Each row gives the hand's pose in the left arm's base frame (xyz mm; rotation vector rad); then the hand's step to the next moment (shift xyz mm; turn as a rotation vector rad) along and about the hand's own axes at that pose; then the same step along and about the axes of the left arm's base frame.
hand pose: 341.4 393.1 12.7 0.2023 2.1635 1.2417
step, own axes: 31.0 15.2 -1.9 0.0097 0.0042 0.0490
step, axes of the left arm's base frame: -28.2 20.0 -0.6 0.0204 0.0419 -0.0184
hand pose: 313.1 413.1 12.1 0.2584 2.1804 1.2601
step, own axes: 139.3 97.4 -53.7 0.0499 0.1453 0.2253
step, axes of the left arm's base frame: -155.2 74.9 45.6 0.0739 0.2618 0.0187
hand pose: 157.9 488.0 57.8 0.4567 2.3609 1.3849
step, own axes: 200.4 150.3 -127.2 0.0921 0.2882 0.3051
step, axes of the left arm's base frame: -221.8 63.2 160.5 0.0868 0.4082 0.1023
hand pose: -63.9 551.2 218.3 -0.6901 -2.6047 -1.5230
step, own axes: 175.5 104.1 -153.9 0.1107 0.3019 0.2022
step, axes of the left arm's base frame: -144.2 -23.8 209.7 0.0570 0.3342 0.1712
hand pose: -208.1 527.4 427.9 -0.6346 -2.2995 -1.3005
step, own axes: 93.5 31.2 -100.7 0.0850 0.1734 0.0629
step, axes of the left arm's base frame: -43.9 -56.5 121.4 0.0226 0.1495 0.1356
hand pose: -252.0 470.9 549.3 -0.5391 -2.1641 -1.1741
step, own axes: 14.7 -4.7 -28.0 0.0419 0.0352 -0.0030
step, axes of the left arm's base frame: -4.6 -25.3 18.9 -0.0084 0.0185 0.0509
